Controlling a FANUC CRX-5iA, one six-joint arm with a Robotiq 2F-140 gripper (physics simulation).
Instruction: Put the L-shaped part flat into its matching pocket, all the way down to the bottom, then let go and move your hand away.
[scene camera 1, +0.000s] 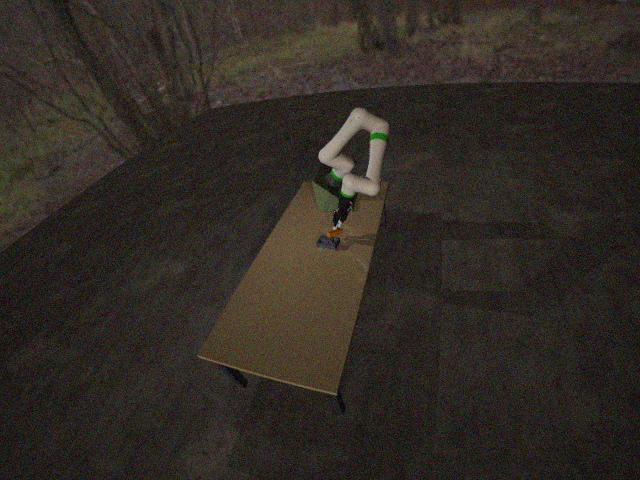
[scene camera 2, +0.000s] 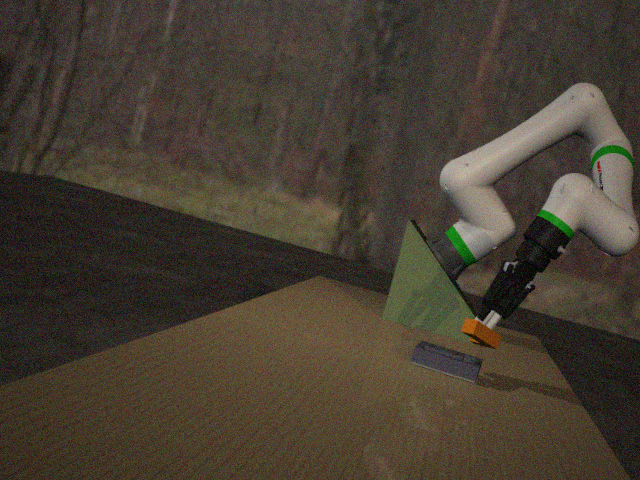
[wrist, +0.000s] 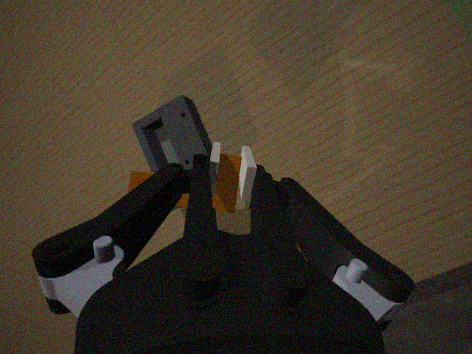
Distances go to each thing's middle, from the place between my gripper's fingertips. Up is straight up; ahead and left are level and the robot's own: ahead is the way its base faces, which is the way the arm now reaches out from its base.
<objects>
Right now my hand is 5 cm short of the orange L-shaped part (scene camera 2: 480, 334), 2 cm below it and 1 cm to the right of it.
</objects>
